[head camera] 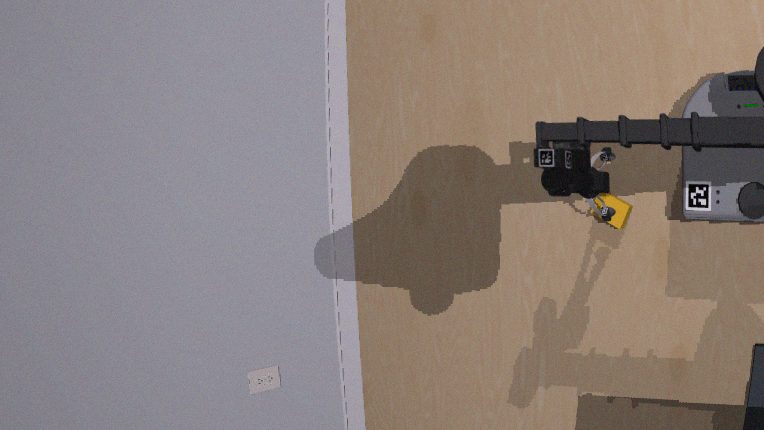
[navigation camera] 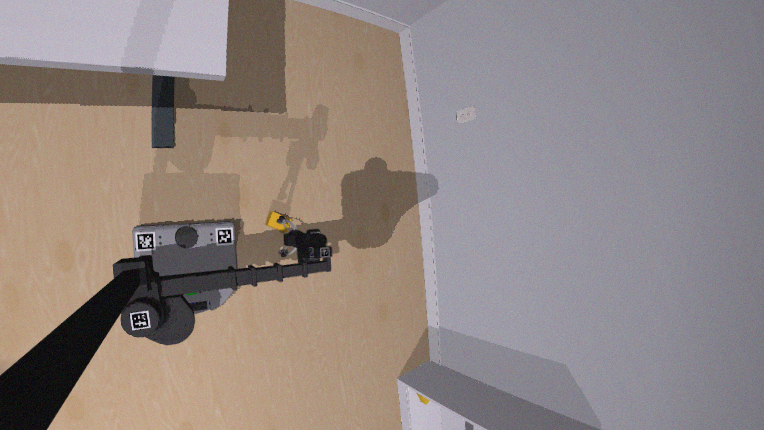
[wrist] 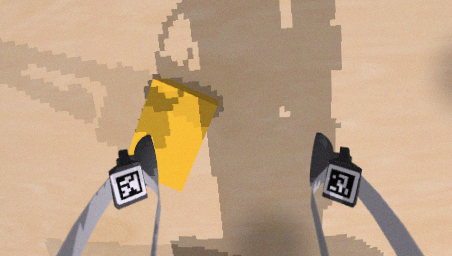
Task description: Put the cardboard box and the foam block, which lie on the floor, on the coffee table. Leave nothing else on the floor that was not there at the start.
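Pixels of known places: gripper, between the fingertips: (head camera: 610, 184) (navigation camera: 280, 236); robot's base, origin of its link: (head camera: 752, 198) (navigation camera: 186, 236).
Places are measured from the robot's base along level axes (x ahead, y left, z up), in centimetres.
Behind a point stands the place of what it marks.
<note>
A yellow rectangular block (head camera: 620, 210) {x 3.8, y -34.8, z 4.5 cm} (navigation camera: 272, 220) {x 4.5, y -34.5, z 4.5 cm} (wrist: 180, 145) lies on the floor; I cannot tell whether it is the cardboard box or the foam block. My gripper (head camera: 606, 184) {x -2.2, y -37.0, z 6.7 cm} (navigation camera: 282, 236) {x -2.2, y -37.0, z 6.7 cm} (wrist: 233, 152) {x -2.2, y -37.0, z 6.7 cm} is open, with nothing between its fingertips. In the wrist view its left finger overlaps the lower left part of the block, and most of the block lies left of the gap's middle. How high the fingers are above it is hard to tell. A white table top (navigation camera: 197, 45) {x 36.3, y -0.7, z 72.0 cm}, possibly the coffee table, shows at the upper left of the navigation view. No second task object is recognisable.
A dark teal bar (head camera: 754, 384) (navigation camera: 163, 125) sticks out from under the white top. My base (head camera: 713, 160) {x -7.6, y -9.5, z 16.0 cm} (navigation camera: 187, 259) {x -7.1, y 0.2, z 16.0 cm} stands beside the block. A wall (head camera: 160, 186) {x -1.1, y -125.3, z 68.7 cm} (navigation camera: 588, 160) {x 22.8, y -123.6, z 96.2 cm} runs beyond the arm. A grey-topped shelf unit (navigation camera: 481, 397) {x -93.7, y -119.0, z 48.7 cm} stands against it, holding a yellow item (navigation camera: 422, 398) {x -106.1, y -109.3, z 14.1 cm}.
</note>
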